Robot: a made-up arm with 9 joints. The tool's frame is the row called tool.
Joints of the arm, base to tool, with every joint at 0 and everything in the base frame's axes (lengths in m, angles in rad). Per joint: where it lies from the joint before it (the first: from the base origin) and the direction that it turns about. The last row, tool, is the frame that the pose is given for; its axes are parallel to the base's.
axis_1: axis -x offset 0 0 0.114
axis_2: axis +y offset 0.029 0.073 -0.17
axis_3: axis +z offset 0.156 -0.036 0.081
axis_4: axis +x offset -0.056 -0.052 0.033
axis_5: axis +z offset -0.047 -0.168 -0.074
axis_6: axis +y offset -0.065 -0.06 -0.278
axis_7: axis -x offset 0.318 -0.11 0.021
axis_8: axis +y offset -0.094 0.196 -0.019
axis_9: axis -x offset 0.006 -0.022 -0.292
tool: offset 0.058 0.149 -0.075
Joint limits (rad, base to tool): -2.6..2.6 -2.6..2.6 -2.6..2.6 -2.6..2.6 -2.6..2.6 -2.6..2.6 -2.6..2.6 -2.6..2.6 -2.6..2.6
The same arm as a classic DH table. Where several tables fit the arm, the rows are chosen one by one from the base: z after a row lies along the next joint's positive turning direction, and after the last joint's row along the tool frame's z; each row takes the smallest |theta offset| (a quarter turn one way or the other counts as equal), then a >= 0, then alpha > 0; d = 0 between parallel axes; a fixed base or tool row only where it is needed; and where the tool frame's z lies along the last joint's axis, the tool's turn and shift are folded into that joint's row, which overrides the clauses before.
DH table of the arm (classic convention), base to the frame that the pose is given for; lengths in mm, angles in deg. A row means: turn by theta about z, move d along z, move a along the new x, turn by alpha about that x. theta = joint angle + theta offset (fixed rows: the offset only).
base (fixed): theta_offset -90.00  d 114.0  a 0.0  alpha 90.00
axis_1: theta_offset -90.00  d -29.0  a 170.0  alpha 90.00
axis_2: theta_offset -90.00  d 37.0  a 156.0  alpha 90.00
axis_3: theta_offset -90.00  d 114.0  a 52.0  alpha -90.00
axis_4: theta_offset 0.00  d -103.0  a 168.0  alpha 90.00
axis_5: theta_offset -90.00  d -352.0  a 65.0  alpha 90.00
axis_6: theta_offset 90.00  d -170.0  a 21.0  alpha 90.00
axis_7: theta_offset 0.00  d -224.0  a -19.0  alpha -90.00
axis_8: theta_offset 0.00  d 174.0  a -292.0  alpha 90.00
axis_9: theta_offset 90.00  d -64.0  a 149.0  alpha 90.00
tool (fixed): theta_offset -90.00  d -75.0  a 0.0  alpha 0.00
Joint limits (deg, base to tool): -148.97..148.97 -148.97..148.97 -148.97..148.97 -148.97..148.97 -148.97..148.97 -148.97..148.97 -148.97..148.97 -148.97..148.97 -148.97..148.97

